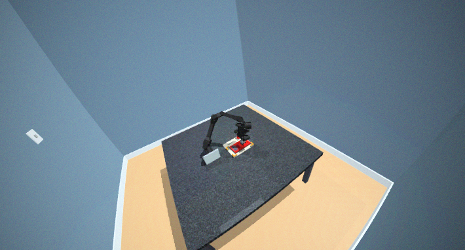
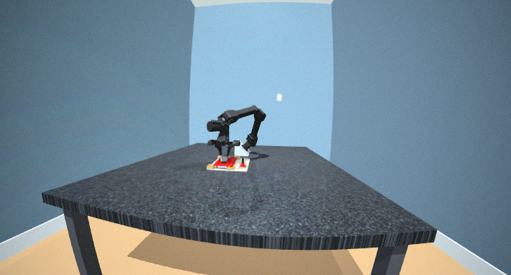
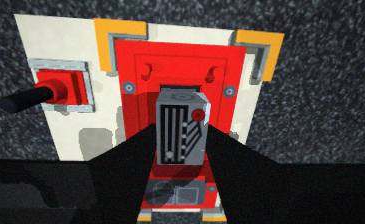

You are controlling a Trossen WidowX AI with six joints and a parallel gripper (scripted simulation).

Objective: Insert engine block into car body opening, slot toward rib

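The grey engine block lies 10 mm below my gripper tip.
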